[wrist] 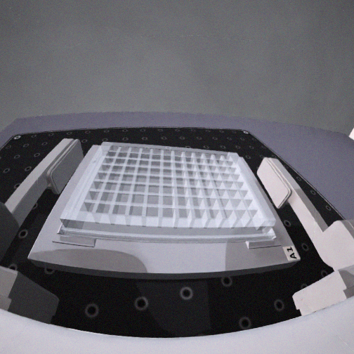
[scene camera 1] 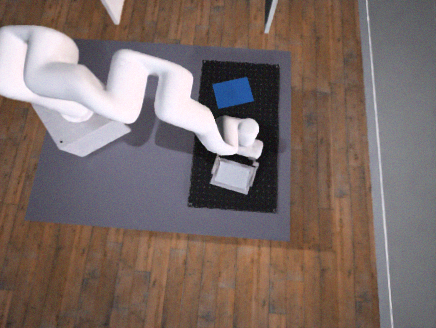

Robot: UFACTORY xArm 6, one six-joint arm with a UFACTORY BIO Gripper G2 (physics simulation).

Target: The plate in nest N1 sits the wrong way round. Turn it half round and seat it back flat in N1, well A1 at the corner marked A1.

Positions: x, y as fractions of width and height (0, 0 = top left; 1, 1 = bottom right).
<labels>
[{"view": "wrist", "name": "gripper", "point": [0.49, 0.44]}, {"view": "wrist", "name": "well plate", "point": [0.37, 0.54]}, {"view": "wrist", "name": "grey nest N1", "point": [0.41, 0.74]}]
</labels>
